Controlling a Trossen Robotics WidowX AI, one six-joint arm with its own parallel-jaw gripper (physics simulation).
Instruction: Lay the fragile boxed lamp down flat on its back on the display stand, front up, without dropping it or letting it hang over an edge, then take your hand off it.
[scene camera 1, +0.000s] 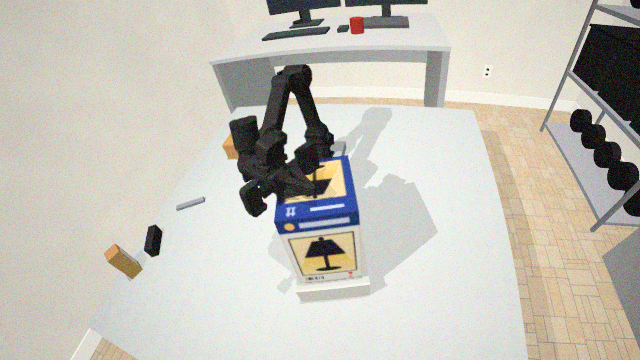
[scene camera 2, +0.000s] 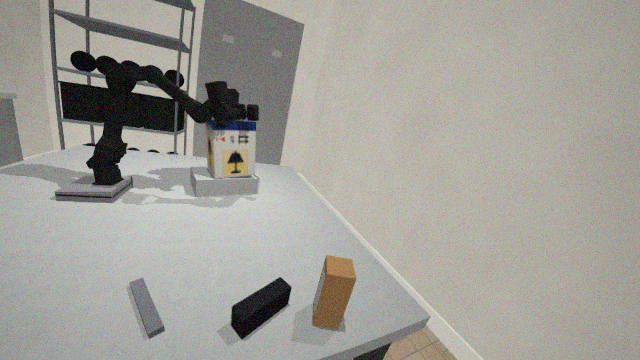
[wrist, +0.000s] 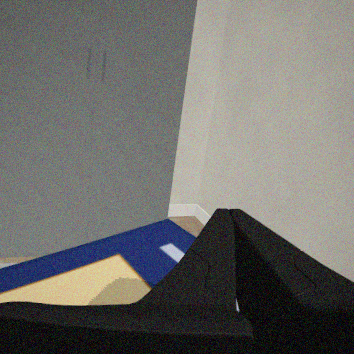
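Pixels of known places: gripper, between the fingertips: (scene camera 1: 315, 190) (scene camera 2: 243, 110) (wrist: 226, 219); arm's base, origin of its link: (scene camera 1: 323, 156) (scene camera 2: 108, 181).
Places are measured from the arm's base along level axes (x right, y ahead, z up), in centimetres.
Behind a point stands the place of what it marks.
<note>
The boxed lamp (scene camera 1: 323, 252) {x -19.7, y 46.1, z 17.1 cm} (scene camera 2: 232, 153) {x -9.0, y 40.2, z 14.2 cm} stands upright on the low white display stand (scene camera 1: 333, 291) {x -21.2, y 49.0, z 2.2 cm} (scene camera 2: 226, 186) {x -6.9, y 39.2, z 0.2 cm}. It has a blue band near the top and lamp pictures on its faces. Its top face, blue with a tan picture, shows in the wrist view (wrist: 133, 246) {x -23.6, y 39.4, z 27.8 cm}. My gripper (scene camera 1: 315, 188) {x -18.9, y 41.9, z 31.7 cm} (wrist: 226, 219) {x -18.9, y 41.9, z 31.7 cm} is shut with nothing between the fingers. It lies low across the top face of the box, fingertips near its middle. Whether the fingers touch the top I cannot tell.
A black block (scene camera 1: 153, 240) {x 46.0, y 54.4, z 0.5 cm} (scene camera 2: 261, 307) {x 50.9, y 53.4, z 1.0 cm}, a tan block (scene camera 1: 229, 146) (scene camera 2: 333, 291) and a grey bar (scene camera 1: 190, 203) {x 45.4, y 33.4, z -2.8 cm} (scene camera 2: 148, 311) {x 47.9, y 34.6, z -2.7 cm} lie on the white table. A desk with monitors and a red cup (scene camera 1: 356, 25) stands behind. A grey cabinet (scene camera 2: 247, 71) and a shelf rack (scene camera 2: 184, 46) stand beyond.
</note>
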